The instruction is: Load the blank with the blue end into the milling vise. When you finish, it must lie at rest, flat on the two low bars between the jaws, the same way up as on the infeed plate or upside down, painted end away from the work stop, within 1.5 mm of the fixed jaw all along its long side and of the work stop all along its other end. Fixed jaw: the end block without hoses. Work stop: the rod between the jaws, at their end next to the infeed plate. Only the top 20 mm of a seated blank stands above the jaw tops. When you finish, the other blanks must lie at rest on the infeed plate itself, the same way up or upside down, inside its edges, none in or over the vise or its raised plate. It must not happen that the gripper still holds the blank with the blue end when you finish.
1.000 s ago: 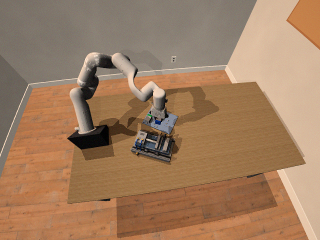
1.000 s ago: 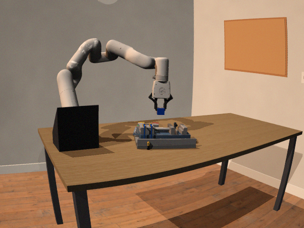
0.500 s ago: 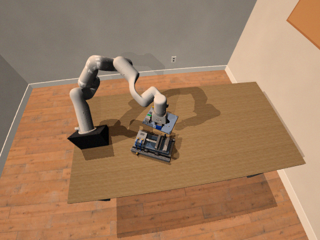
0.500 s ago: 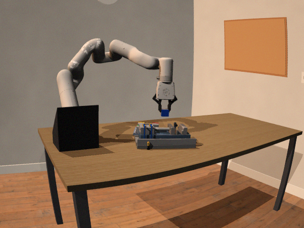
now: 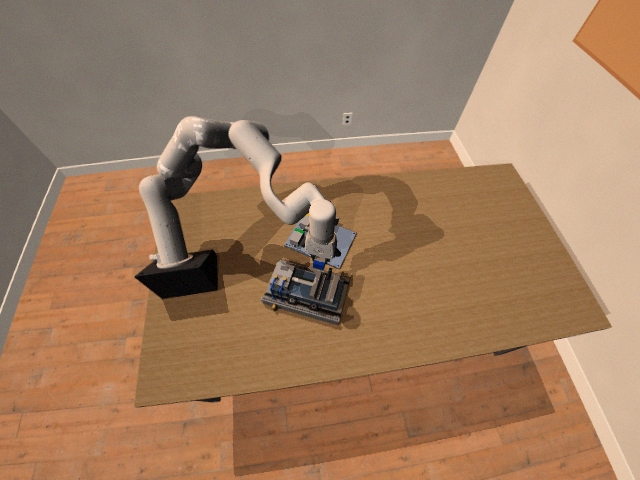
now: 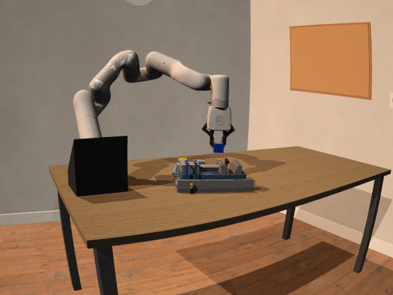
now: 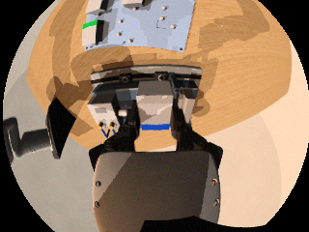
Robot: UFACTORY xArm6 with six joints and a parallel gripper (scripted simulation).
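Now: the fixed jaw 30 mm ahead of my hand, 100 mm to the right of it and 90 mm below it. From my hand the other things lie so: work stop rod 30 mm ahead, 40 mm to the right, 80 mm below; then milling vise 60 mm behind, 60 mm to the right, 130 mm below; then blue-ended blank 20 mm below.
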